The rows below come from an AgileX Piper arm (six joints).
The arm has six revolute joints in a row. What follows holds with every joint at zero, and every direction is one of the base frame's.
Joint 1 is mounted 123.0 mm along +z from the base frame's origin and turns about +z.
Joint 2 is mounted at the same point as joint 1 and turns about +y.
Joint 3 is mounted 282.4 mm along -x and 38.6 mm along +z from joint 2 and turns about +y.
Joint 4 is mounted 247.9 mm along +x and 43.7 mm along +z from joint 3 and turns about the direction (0.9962, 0, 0.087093).
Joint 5 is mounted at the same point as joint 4 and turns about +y.
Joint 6 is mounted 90.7 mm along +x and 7.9 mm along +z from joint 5 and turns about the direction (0.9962, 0, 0.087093).
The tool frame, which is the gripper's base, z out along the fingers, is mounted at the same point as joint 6; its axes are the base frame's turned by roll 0.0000, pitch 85.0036 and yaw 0.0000 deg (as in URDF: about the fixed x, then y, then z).
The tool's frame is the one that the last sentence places.
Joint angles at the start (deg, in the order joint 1, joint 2, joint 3, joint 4, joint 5, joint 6):
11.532 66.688 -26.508 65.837 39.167 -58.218
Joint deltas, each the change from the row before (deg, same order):
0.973 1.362 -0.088 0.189 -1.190 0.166
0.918 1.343 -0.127 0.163 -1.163 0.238
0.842 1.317 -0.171 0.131 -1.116 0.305
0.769 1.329 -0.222 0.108 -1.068 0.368
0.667 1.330 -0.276 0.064 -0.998 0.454
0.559 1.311 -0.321 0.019 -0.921 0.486
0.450 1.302 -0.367 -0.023 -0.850 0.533
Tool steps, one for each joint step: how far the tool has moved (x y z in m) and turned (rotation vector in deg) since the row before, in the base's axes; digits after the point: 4 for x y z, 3 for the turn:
0.0024 0.0025 -0.0041 -0.577 0.780 -0.129
0.0024 0.0024 -0.0040 -0.582 0.766 -0.189
0.0025 0.0023 -0.0038 -0.576 0.745 -0.251
0.0026 0.0022 -0.0037 -0.568 0.754 -0.312
0.0027 0.0020 -0.0036 -0.549 0.771 -0.392
0.0029 0.0017 -0.0035 -0.537 0.748 -0.435
0.0030 0.0015 -0.0034 -0.518 0.740 -0.498

